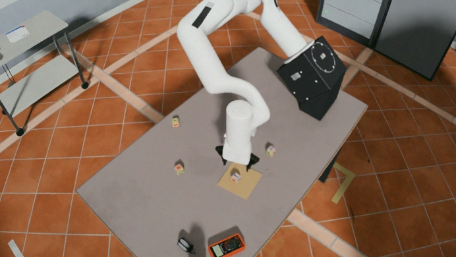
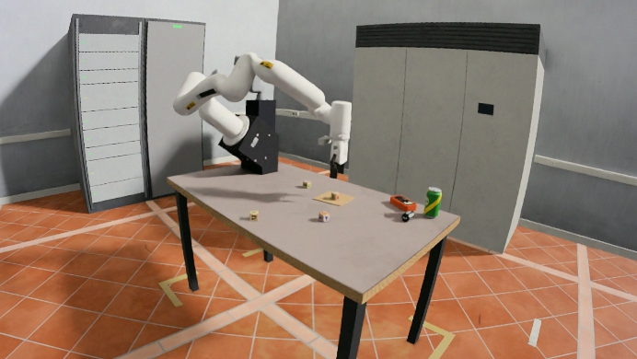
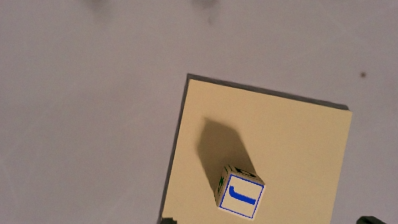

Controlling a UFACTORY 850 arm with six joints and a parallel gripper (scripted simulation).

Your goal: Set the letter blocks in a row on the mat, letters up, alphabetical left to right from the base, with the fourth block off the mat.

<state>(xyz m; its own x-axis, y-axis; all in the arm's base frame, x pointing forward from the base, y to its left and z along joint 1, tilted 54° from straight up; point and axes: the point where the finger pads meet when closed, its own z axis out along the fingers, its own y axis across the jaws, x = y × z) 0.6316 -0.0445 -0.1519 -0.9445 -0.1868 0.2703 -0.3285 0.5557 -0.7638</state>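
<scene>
Now: hand 1 cm past the tan mat, 1 cm to the right of it and 12 cm above it. Round my hand: green can (41 cm ahead, 14 cm to the left, 6 cm below); then orange multimeter (26 cm ahead, 16 cm to the left, 11 cm below); then small black device (35 cm ahead, 4 cm to the left, 11 cm below).
</scene>
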